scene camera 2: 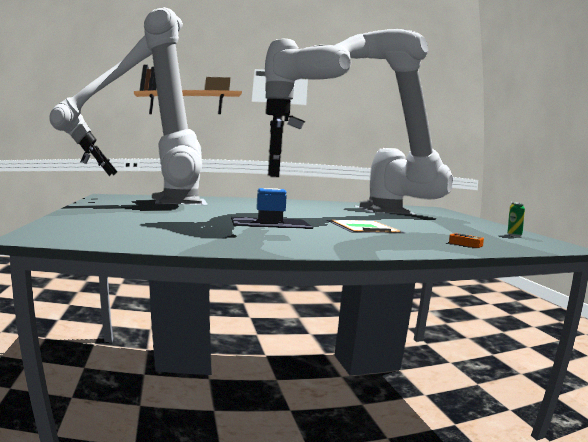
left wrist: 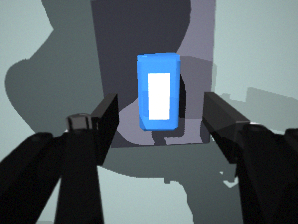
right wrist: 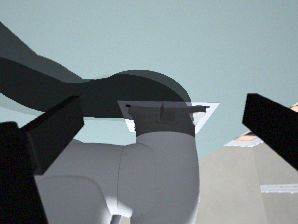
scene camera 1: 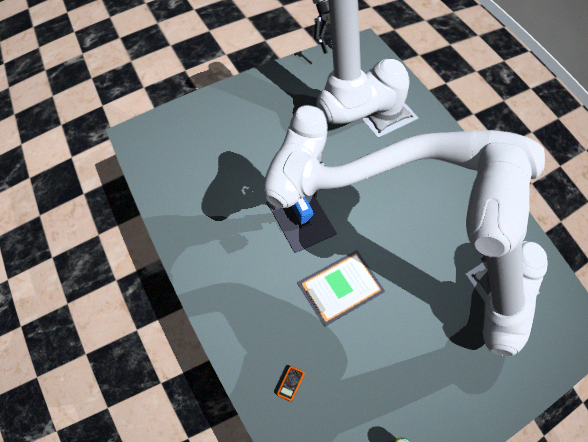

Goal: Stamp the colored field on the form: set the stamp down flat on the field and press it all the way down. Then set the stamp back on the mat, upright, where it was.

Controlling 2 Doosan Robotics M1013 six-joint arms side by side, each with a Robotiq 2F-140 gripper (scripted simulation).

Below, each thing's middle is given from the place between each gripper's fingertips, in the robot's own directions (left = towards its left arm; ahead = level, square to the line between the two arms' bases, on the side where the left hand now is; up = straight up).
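The dark mat point(scene camera 1: 320, 229) is 170 mm below my left hand. As for the blue stamp point(scene camera 2: 271, 202), my left gripper point(scene camera 2: 273, 176) is 120 mm above it.
From my right hand, the dark mat is 510 mm ahead, 120 mm below and 640 mm to the left. My right gripper is 70 mm above the blue stamp, and I find it 510 mm short of the stamp and 640 mm to the right of it.
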